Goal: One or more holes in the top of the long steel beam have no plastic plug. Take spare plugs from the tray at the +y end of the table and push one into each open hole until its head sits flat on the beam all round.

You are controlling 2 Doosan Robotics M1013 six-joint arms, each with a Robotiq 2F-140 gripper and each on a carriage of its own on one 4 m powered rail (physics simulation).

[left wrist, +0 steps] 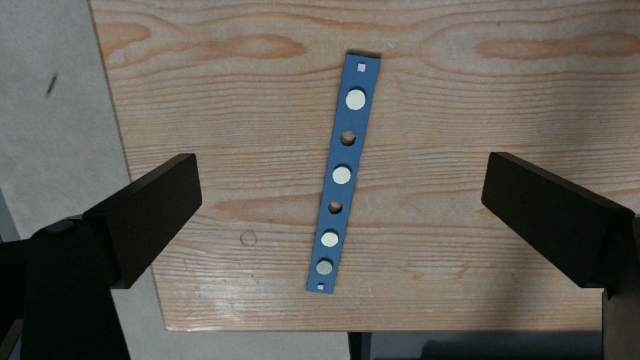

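The narrow blue tray (346, 120) lies lengthwise up the left wrist view, slightly slanted. Three pale round plugs (355, 99) (341, 175) (329, 239) and a speckled grey round plug (324, 266) sit in it. Two open holes (348, 138) (335, 207) of the tray hold no plug. A small white square marks each tray end. My left gripper (341, 177) is wide open and empty, its dark fingers at either side of the view, high above the tray. My right gripper and the long steel beam do not show in this view.
The tray lies on a wooden table (425, 225). The table's left edge runs down the left side of the view and another edge crosses near the bottom. Grey floor (45, 130) shows beyond the left edge, and a dark surface (400, 345) beyond the lower one.
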